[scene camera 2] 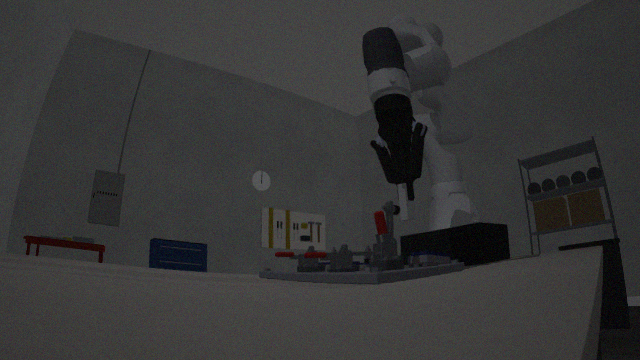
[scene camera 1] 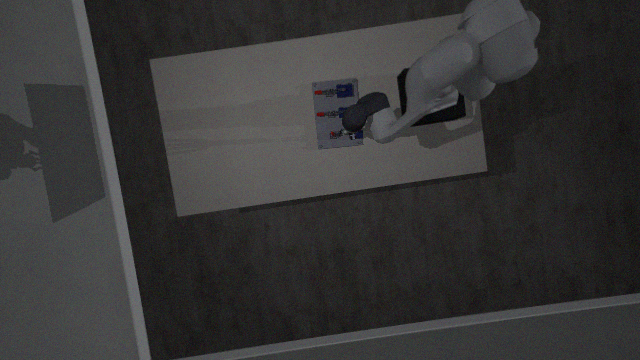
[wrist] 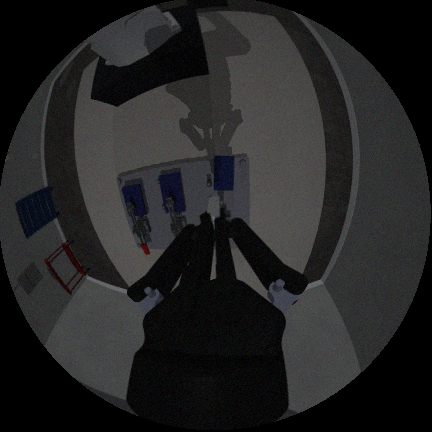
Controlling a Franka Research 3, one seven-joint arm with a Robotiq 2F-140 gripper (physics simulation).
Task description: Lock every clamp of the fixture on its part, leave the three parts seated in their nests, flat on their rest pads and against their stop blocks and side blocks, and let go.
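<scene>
The fixture plate [scene camera 1: 323,103] [scene camera 2: 380,277] [wrist: 242,202] lies on the table. Two clamps [scene camera 1: 330,92] [scene camera 1: 331,114] have lowered red handles and arms reaching over their blue parts [wrist: 140,192] [wrist: 167,186]. The third clamp [scene camera 2: 385,250] stands open in scene camera 2, with its red handle [scene camera 2: 381,222] and arm raised; my fingers mostly hide it in the wrist view. Its blue part [scene camera 1: 359,135] [wrist: 224,173] lies on the plate. My gripper [scene camera 2: 406,197] [wrist: 215,203] is shut and empty, pointing down just above and beside the raised arm. Contact and exact seating cannot be told.
The black robot base block [scene camera 1: 440,119] [scene camera 2: 455,242] [wrist: 150,82] stands on the table [scene camera 1: 225,175] behind the fixture. A shelf rack [scene camera 2: 560,189], a blue cabinet [scene camera 2: 178,254] and a red bench [scene camera 2: 65,243] stand farther off.
</scene>
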